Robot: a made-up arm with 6 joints.
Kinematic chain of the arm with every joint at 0, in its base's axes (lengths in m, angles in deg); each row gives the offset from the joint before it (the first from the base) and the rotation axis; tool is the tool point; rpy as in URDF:
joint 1: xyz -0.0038 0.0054 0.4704 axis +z
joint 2: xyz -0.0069 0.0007 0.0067 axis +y
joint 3: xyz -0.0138 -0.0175 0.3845 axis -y
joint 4: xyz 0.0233 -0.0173 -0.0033 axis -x
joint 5: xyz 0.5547 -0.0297 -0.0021 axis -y
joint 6: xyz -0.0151 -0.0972 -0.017 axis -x
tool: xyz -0.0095 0.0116 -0.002 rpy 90 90 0
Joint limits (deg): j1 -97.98..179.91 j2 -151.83..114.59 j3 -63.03..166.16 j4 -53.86..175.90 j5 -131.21..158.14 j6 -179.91..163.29
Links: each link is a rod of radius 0.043 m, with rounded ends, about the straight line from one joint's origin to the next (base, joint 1, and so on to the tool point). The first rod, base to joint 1, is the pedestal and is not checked.
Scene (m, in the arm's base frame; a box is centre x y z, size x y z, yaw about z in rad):
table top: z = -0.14
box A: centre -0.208 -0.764 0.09 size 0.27 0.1 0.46 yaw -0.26
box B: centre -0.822 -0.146 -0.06 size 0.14 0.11 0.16 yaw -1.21
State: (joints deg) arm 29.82 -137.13 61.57 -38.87 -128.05 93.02
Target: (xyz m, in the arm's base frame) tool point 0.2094 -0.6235 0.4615
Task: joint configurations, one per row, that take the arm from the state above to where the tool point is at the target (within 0.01 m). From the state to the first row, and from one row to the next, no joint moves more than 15 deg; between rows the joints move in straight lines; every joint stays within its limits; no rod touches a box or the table.
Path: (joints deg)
1: 38.98 -129.05 50.38 -41.71 -129.10 84.09
2: 48.13 -120.97 39.20 -44.55 -130.16 75.17
3: 57.29 -112.88 28.01 -47.39 -131.21 66.24
4: 70.09 -125.66 18.95 -46.55 -127.78 75.40
5: 82.89 -138.43 9.90 -45.71 -124.35 84.55
6: 95.70 -151.21 0.85 -44.86 -120.92 93.70

